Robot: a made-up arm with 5 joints. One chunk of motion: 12 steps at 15 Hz.
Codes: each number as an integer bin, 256 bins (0 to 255) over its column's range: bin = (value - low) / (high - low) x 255, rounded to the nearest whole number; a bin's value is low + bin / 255 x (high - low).
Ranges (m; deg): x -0.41..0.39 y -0.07..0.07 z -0.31..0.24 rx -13..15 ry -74..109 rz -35..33
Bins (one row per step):
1: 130 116 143 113 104 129
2: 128 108 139 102 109 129
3: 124 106 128 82 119 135
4: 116 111 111 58 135 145
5: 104 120 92 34 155 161
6: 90 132 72 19 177 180
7: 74 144 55 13 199 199
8: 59 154 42 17 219 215
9: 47 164 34 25 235 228
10: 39 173 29 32 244 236
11: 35 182 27 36 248 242
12: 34 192 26 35 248 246
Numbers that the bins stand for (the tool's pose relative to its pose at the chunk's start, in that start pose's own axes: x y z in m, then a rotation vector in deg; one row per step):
1: -0.0022 -0.0063 -0.0016 -0.59 0.64 -0.60
2: -0.0084 -0.0107 -0.0102 -1.80 4.22 -0.60
3: -0.0210 -0.0118 -0.0339 -4.00 11.40 1.00
4: -0.0461 -0.0091 -0.0706 -6.63 22.88 3.67
5: -0.0837 -0.0041 -0.1116 -9.27 37.24 7.93
6: -0.1276 0.0025 -0.1547 -10.91 53.02 13.00
7: -0.1778 0.0091 -0.1914 -11.57 68.81 18.07
8: -0.2249 0.0145 -0.2194 -11.13 83.16 22.33
9: -0.2625 0.0200 -0.2367 -10.25 94.65 25.80
10: -0.2876 0.0250 -0.2475 -9.49 101.11 27.93
11: -0.3002 0.0299 -0.2518 -9.05 103.98 29.53
12: -0.3033 0.0354 -0.2539 -9.16 103.98 30.60

